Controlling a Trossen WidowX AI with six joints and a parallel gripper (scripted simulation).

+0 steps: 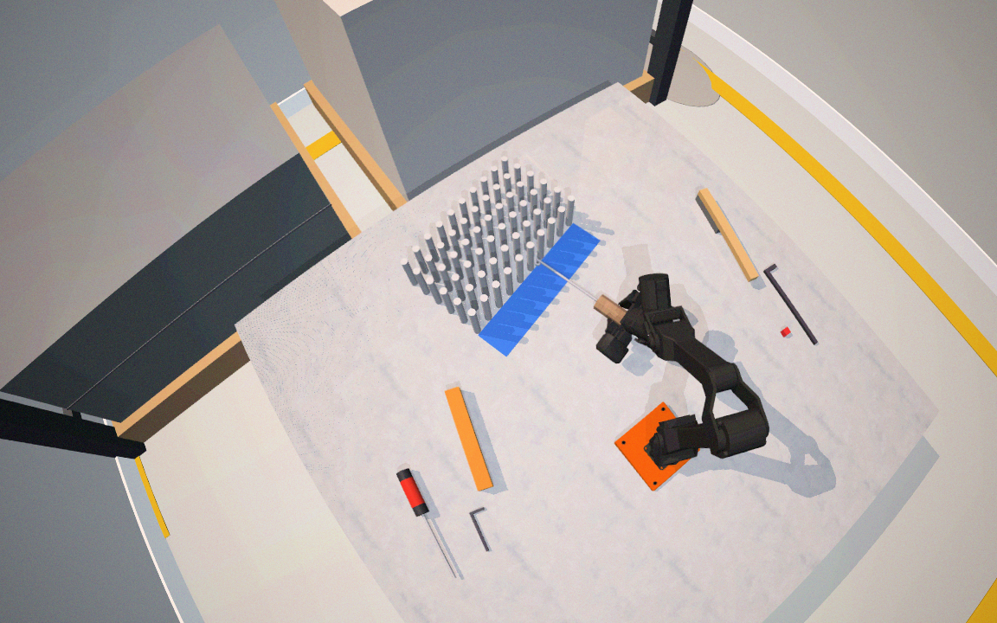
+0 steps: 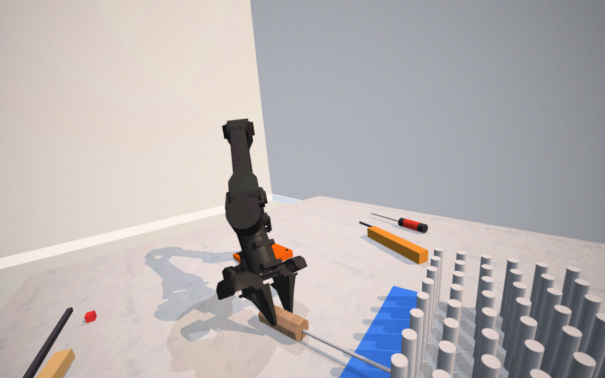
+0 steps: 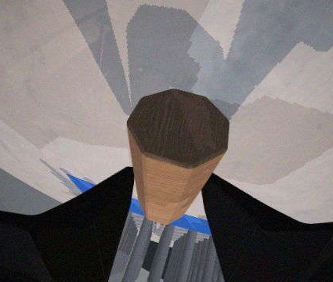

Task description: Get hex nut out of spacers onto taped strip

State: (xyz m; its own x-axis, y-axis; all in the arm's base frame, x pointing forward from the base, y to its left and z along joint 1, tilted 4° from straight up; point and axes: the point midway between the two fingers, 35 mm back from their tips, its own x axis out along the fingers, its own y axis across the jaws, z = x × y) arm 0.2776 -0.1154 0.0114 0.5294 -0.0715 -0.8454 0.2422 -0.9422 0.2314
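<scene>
The wood-handled hook tool lies 10 cm ahead of my gripper tip, 2 cm to the left of it and 1 cm below it. Also, from my gripper tip: blue taped strip: 16 cm ahead, 8 cm to the left, 2 cm below; orange bar: 2 cm behind, 41 cm to the left; red cube: 31 cm behind, 31 cm to the right, 1 cm below.
</scene>
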